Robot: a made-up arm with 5 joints.
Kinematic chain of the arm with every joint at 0, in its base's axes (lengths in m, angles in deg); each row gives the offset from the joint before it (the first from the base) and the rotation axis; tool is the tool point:
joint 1: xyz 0 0 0.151 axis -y
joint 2: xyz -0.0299 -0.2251 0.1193 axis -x
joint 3: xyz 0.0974 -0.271 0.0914 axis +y
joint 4: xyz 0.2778 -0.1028 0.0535 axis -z
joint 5: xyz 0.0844 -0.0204 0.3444 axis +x
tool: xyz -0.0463 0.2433 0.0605
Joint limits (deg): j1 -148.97..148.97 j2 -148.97..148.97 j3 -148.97..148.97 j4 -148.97..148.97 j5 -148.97..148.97
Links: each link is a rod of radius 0.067 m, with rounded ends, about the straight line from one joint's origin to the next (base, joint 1, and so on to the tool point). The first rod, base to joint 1, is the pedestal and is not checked.
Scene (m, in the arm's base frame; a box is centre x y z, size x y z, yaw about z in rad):
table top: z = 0
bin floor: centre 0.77 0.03 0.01 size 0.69 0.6 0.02 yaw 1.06
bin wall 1: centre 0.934 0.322 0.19 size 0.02 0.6 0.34 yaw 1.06
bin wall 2: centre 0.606 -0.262 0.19 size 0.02 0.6 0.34 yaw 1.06
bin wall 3: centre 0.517 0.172 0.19 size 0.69 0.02 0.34 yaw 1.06
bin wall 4: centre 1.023 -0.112 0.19 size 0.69 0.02 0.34 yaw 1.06
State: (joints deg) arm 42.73 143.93 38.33 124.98 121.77
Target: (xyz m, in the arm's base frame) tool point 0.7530 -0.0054 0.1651
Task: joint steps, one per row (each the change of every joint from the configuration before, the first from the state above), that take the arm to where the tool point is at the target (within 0.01 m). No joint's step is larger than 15 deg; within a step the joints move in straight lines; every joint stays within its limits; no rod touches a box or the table.
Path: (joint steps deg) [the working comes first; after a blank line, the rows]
Joints at the target: -20.84 130.88 77.91 147.07 107.96
Straight joint move there: touches bin wall 3.

1: -14.43 -6.40 13.06 5.61 -14.05
2: -14.42 -6.40 13.05 5.60 -14.05
3: -14.43 -6.39 13.06 5.61 -14.04
4: -10.14 3.07 0.21 2.64 14.16
5: -10.15 3.07 0.20 2.63 14.17

